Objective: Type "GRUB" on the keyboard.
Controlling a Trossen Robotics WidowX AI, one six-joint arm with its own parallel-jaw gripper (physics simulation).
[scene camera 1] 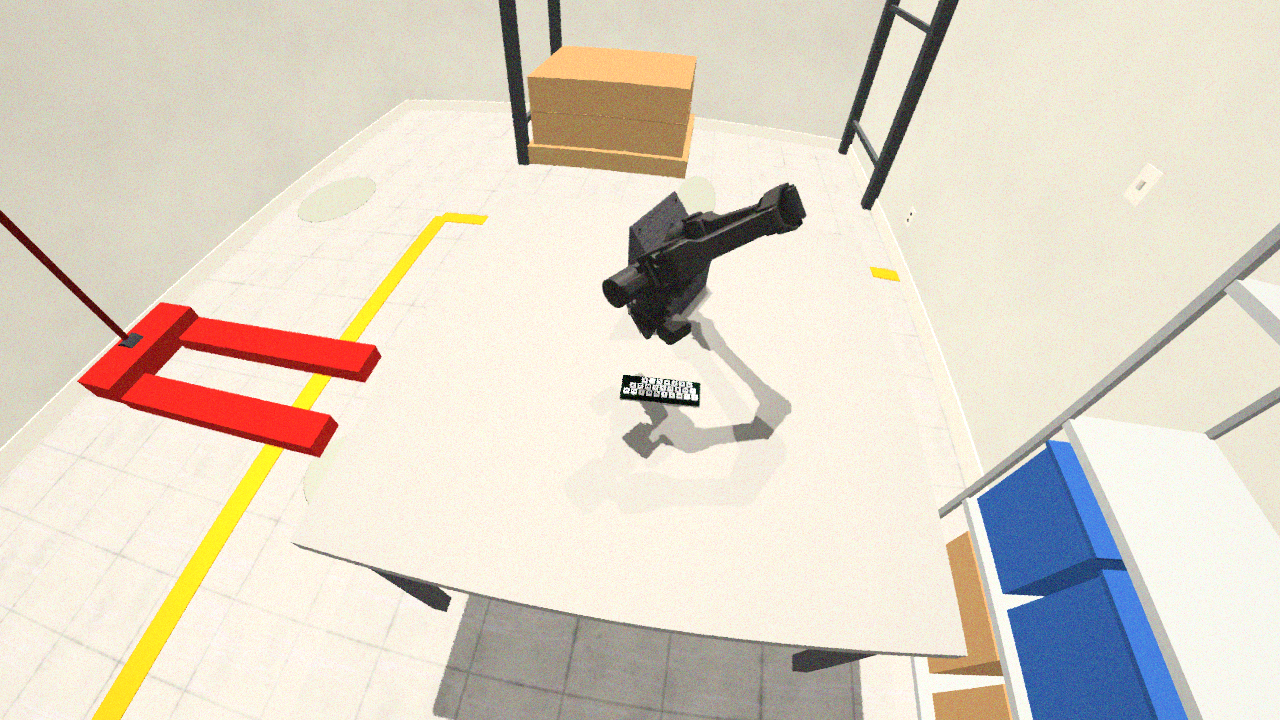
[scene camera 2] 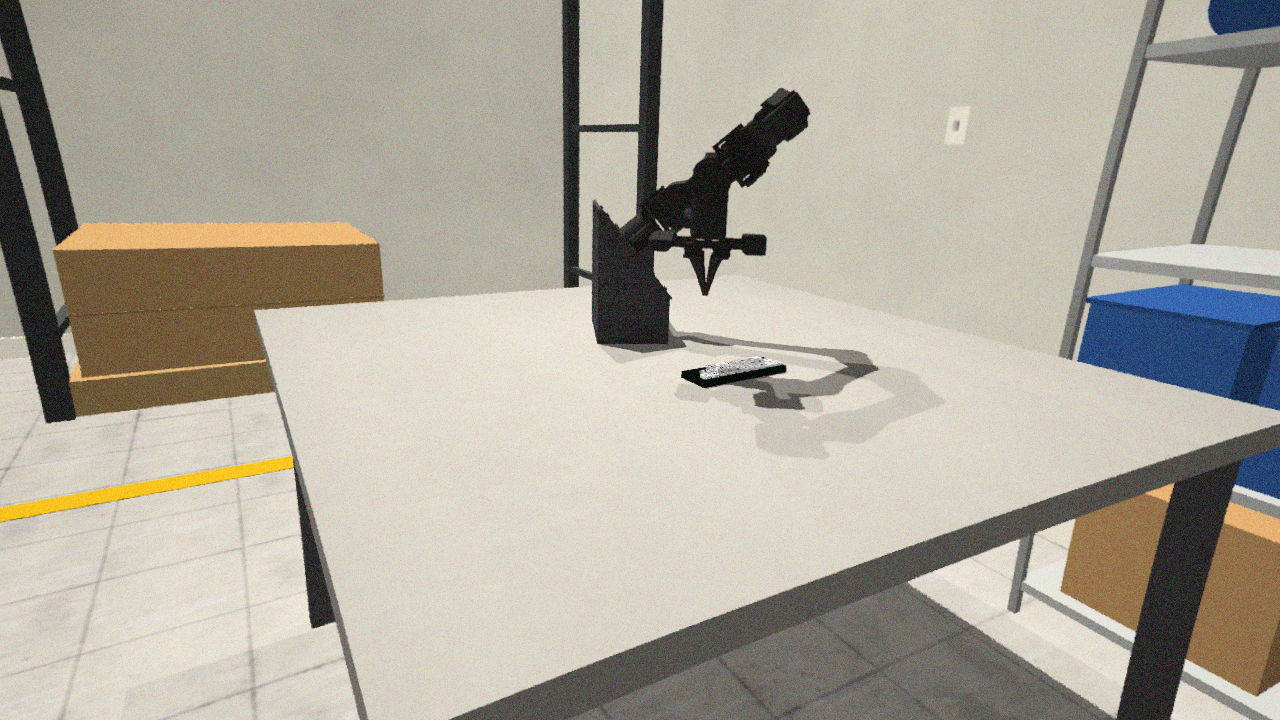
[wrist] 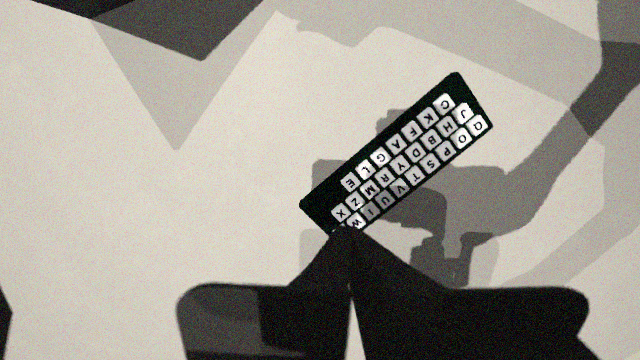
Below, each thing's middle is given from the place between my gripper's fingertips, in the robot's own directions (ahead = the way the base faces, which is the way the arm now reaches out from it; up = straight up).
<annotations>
I see my gripper 30 mm short of the black keyboard [scene camera 2: 693, 375], 50 mm to the right of it and 120 mm above it.
</annotations>
